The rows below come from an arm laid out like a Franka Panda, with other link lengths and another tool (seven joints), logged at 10 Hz.
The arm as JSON. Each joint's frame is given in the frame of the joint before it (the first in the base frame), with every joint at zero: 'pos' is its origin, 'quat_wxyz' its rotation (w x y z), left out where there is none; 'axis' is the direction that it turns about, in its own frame. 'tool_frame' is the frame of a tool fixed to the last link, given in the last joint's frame.
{
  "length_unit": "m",
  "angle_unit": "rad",
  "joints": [
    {
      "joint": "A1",
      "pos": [
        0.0,
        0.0,
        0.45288
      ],
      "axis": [
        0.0,
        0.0,
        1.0
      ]
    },
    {
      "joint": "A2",
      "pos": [
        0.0,
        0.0,
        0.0
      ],
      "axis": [
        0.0,
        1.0,
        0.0
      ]
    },
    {
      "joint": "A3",
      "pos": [
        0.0,
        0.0,
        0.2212
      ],
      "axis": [
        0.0,
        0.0,
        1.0
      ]
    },
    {
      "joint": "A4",
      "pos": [
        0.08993,
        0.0,
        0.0
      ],
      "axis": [
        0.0,
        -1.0,
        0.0
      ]
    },
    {
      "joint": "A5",
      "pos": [
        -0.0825,
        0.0,
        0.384
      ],
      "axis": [
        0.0,
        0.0,
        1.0
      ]
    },
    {
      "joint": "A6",
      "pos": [
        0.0,
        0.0,
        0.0
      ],
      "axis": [
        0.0,
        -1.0,
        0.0
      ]
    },
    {
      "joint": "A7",
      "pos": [
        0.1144,
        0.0,
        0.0
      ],
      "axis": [
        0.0,
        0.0,
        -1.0
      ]
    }
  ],
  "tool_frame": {
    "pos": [
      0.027,
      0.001,
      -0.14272
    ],
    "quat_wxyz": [
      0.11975,
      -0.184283,
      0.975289,
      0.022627
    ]
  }
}
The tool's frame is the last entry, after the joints.
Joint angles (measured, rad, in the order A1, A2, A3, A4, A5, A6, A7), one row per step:
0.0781, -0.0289, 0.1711, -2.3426, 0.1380, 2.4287, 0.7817
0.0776, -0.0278, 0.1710, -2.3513, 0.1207, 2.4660, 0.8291
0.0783, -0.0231, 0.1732, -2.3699, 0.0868, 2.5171, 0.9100
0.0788, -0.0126, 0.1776, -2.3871, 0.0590, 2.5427, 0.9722
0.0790, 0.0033, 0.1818, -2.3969, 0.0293, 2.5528, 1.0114
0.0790, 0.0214, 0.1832, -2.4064, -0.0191, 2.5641, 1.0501
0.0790, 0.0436, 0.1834, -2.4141, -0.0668, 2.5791, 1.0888
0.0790, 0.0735, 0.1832, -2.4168, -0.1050, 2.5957, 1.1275
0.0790, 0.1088, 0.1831, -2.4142, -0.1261, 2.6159, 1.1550
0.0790, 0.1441, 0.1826, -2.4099, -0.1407, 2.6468, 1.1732
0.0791, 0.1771, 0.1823, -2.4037, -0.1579, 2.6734, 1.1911
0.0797, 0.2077, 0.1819, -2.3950, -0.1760, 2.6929, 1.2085
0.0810, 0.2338, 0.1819, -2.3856, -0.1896, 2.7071, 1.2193
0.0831, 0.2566, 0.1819, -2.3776, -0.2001, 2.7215, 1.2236
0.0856, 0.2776, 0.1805, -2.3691, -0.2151, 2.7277, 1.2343
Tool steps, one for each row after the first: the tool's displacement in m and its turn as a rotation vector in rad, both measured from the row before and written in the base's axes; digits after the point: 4 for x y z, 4 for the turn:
0.0014, -0.0016, 0.0008, -0.0034, -0.0251, -0.0391
-0.0015, -0.0004, -0.0037, -0.0085, -0.0257, -0.0571
-0.0051, 0.0011, -0.0101, -0.0095, 0.0022, -0.0379
-0.0050, 0.0017, -0.0117, -0.0153, 0.0128, -0.0129
-0.0048, 0.0009, -0.0121, -0.0267, 0.0095, -0.0008
-0.0045, 0.0006, -0.0129, -0.0240, 0.0077, -0.0013
-0.0042, 0.0007, -0.0147, -0.0158, 0.0101, -0.0079
-0.0032, 0.0011, -0.0149, -0.0041, 0.0099, -0.0095
-0.0015, 0.0016, -0.0127, 0.0034, -0.0004, -0.0051
-0.0013, 0.0019, -0.0113, 0.0018, -0.0008, -0.0024
-0.0010, 0.0021, -0.0100, 0.0001, 0.0010, -0.0010
-0.0007, 0.0025, -0.0081, 0.0006, 0.0016, 0.0026
-0.0006, 0.0028, -0.0069, 0.0017, 0.0002, 0.0073
-0.0011, 0.0020, -0.0069, -0.0031, 0.0045, 0.0035

